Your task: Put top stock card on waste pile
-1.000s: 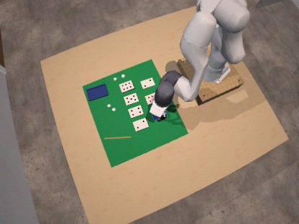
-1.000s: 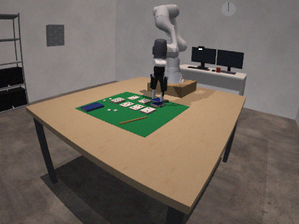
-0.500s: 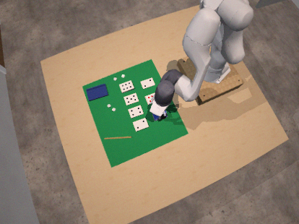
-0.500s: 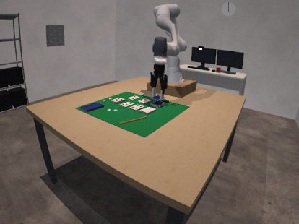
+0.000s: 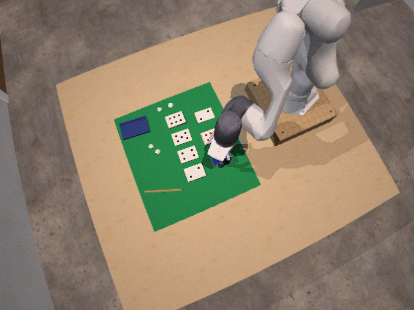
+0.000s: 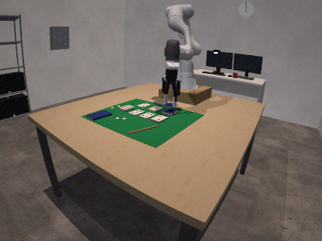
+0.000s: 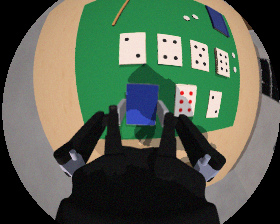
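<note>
Right now my hand is 23 cm to the left of the face-up card, 8 cm above it and 6 cm past it. From my hand the other things lie so: wooden stick (31 cm ahead, 8 cm below, 2 cm to the right); green mat (13 cm to the right, 12 cm ahead, 10 cm below).
</note>
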